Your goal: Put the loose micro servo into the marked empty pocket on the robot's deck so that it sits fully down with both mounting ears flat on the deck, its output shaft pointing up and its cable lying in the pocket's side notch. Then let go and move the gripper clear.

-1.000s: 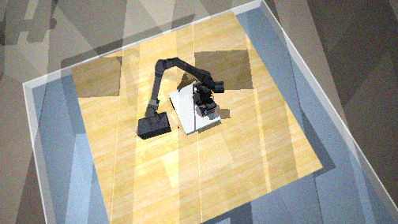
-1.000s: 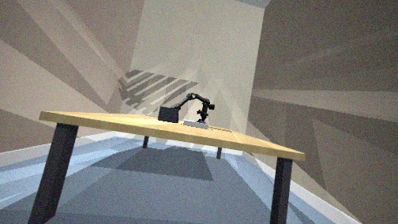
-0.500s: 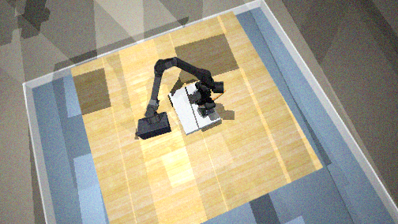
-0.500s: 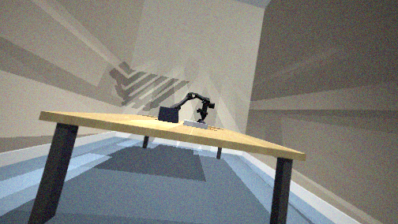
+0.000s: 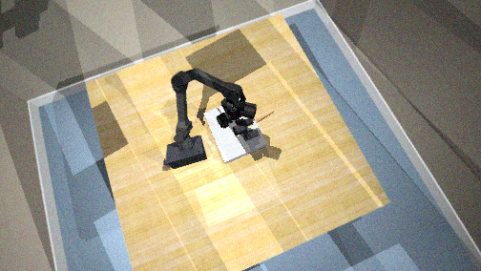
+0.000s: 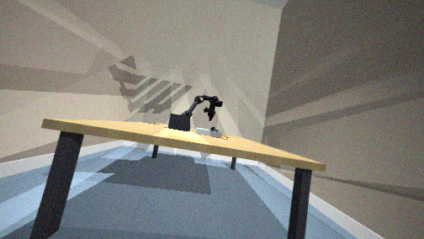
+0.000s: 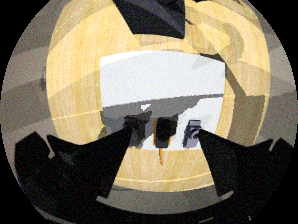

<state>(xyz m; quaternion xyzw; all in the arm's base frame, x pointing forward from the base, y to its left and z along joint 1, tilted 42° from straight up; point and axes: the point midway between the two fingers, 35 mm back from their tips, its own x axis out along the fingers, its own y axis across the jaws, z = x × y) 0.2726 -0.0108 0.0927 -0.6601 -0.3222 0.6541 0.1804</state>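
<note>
Now: gripper tip 120 mm above the white deck and 50 mm past it.
</note>
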